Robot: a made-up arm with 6 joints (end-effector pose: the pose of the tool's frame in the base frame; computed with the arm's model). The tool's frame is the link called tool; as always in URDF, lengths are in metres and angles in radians.
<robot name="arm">
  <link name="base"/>
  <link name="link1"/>
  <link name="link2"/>
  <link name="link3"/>
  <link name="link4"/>
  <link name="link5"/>
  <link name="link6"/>
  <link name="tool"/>
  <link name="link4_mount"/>
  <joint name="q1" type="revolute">
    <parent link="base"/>
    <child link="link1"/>
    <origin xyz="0 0 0.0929"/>
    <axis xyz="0 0 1"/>
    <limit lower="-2.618" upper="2.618" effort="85" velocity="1.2"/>
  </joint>
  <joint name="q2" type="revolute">
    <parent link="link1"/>
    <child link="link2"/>
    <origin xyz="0 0 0" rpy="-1.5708 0 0"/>
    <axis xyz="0 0 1"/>
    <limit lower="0" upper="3.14" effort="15" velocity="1.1"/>
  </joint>
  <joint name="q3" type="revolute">
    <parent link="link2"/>
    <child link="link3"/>
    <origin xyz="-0.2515 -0.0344 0"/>
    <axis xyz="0 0 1"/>
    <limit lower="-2.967" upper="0" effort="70" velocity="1.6"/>
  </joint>
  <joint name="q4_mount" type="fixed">
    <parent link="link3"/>
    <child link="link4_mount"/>
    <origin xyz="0.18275 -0.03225 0"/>
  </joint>
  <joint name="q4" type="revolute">
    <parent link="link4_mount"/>
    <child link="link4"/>
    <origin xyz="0.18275 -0.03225 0" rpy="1.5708 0 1.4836"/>
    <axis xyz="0 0 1"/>
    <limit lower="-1.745" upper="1.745" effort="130" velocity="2.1"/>
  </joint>
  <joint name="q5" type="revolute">
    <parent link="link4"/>
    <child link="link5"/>
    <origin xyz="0 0 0" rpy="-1.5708 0 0"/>
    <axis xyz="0 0 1"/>
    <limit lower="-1.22" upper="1.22" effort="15" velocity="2.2"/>
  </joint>
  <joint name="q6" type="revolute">
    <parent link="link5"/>
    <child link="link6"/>
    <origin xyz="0.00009 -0.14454 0" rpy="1.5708 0 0"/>
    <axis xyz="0 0 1"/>
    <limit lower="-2.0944" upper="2.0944" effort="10" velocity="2.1"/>
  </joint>
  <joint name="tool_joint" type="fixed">
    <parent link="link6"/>
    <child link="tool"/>
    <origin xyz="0 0 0"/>
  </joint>
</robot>
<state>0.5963 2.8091 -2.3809 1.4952 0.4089 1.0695</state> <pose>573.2 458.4 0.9 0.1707 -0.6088 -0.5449 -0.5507</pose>
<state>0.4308 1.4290 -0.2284 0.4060 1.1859 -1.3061</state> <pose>72.7 91.7 -73.6 0.2535 0.6099 -0.6960 -0.2816</pose>
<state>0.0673 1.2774 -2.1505 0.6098 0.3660 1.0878</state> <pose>255.2 46.9 751.3 0.5431 0.2505 0.3726 0.7096</pose>
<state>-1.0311 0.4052 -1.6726 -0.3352 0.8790 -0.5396</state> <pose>-55.8 21.9 659.2 0.4837 0.1775 0.4847 -0.7068</pose>
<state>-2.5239 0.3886 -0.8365 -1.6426 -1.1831 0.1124</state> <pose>-31.8 -186.3 456.1 0.0619 0.2124 -0.6221 0.7510</pose>
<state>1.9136 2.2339 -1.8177 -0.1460 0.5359 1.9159</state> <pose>-203.7 602.8 71.8 0.0629 0.0449 -0.9359 -0.3436</pose>
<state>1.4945 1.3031 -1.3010 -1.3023 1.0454 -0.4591</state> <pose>151.3 396.9 381.4 0.5004 -0.7028 0.3149 -0.3957</pose>
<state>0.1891 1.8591 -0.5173 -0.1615 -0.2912 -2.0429</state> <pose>325.0 69.0 -136.0 0.1781 -0.8899 0.3454 -0.2390</pose>
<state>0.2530 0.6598 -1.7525 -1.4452 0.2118 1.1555</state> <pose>-1.5 -31.6 757.6 0.9724 0.0439 0.2261 -0.0382</pose>
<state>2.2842 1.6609 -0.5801 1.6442 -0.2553 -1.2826</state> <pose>-208.1 295.9 -70.5 0.1851 -0.7611 0.5755 0.2351</pose>
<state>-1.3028 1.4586 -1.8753 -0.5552 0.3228 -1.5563</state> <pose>96.6 -443.2 585.6 0.1488 0.1767 -0.5982 0.7673</pose>
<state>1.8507 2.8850 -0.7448 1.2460 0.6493 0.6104</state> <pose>-88.3 7.1 -308.2 0.1912 -0.0747 -0.8958 0.3941</pose>
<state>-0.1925 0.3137 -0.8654 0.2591 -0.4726 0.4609</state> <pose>109.0 -38.4 577.5 0.9437 0.1515 0.1870 0.2269</pose>
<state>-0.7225 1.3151 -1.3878 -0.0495 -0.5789 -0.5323</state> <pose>330.0 -285.7 533.0 0.7324 0.0177 0.4041 -0.5477</pose>
